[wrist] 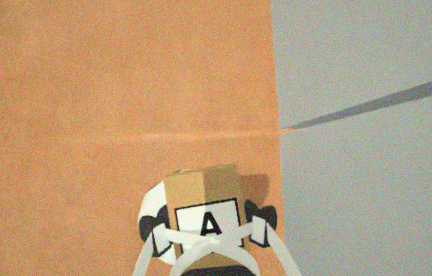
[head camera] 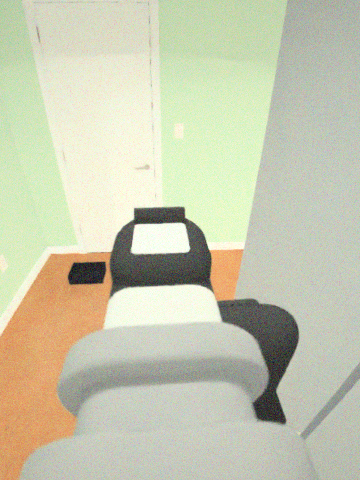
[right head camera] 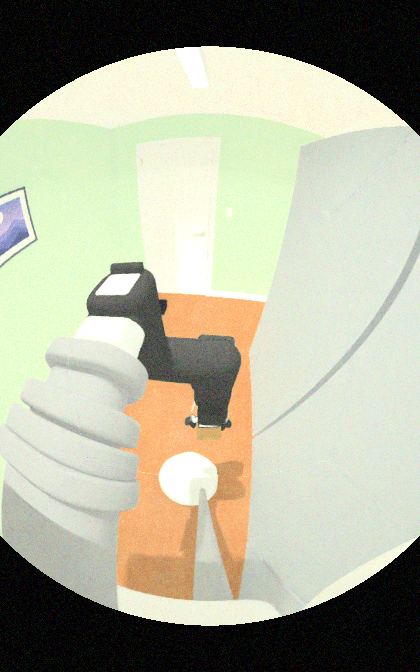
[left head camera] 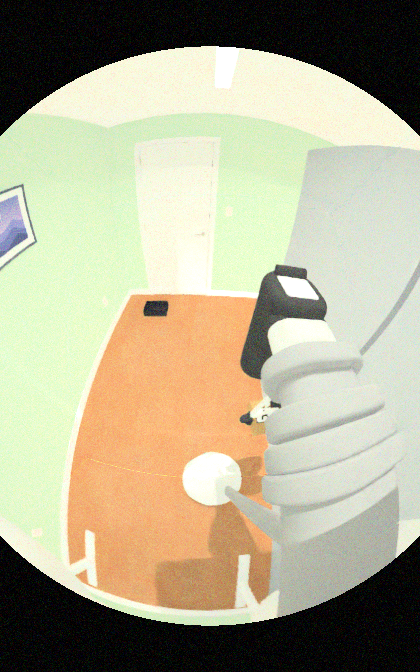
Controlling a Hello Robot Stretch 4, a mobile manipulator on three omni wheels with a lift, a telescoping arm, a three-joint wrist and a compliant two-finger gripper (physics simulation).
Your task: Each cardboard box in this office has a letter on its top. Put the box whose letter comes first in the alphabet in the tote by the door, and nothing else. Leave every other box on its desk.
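Places are measured from the robot's base along level axes (x back, y right, z up), in metres.
Pixels of known places: gripper, between the fingertips: (wrist: 208, 217).
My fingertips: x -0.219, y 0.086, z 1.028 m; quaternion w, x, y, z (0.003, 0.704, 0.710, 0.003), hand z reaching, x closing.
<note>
Behind a point stands the place of what it marks.
My gripper (wrist: 208, 217) @(x -0.219, y 0.086, z 1.028 m) (right head camera: 208, 424) is shut on a brown cardboard box (wrist: 186, 186) @(x -0.255, y 0.070, z 1.072 m) (right head camera: 209, 433) with a black letter A on a white label. In the wrist view the box sits between the two black fingertips, held above the floor. Part of the box (left head camera: 257, 427) also shows in the left head view, half hidden by the arm. A black tote (head camera: 87, 273) @(x -1.927, y -0.715, z -0.024 m) (left head camera: 156, 308) stands on the floor near the white door, ahead and to the left. In the right head view the arm hides most of the tote.
A tall grey partition (head camera: 310, 175) (left head camera: 350, 210) (right head camera: 340, 280) (wrist: 355, 190) runs close along the right side. The white door (head camera: 100, 125) @(x -2.259, y -0.458, z 1.238 m) (left head camera: 175, 215) (right head camera: 175, 210) is in the far green wall. White desk legs (left head camera: 91, 557) show at the bottom of the left head view.
</note>
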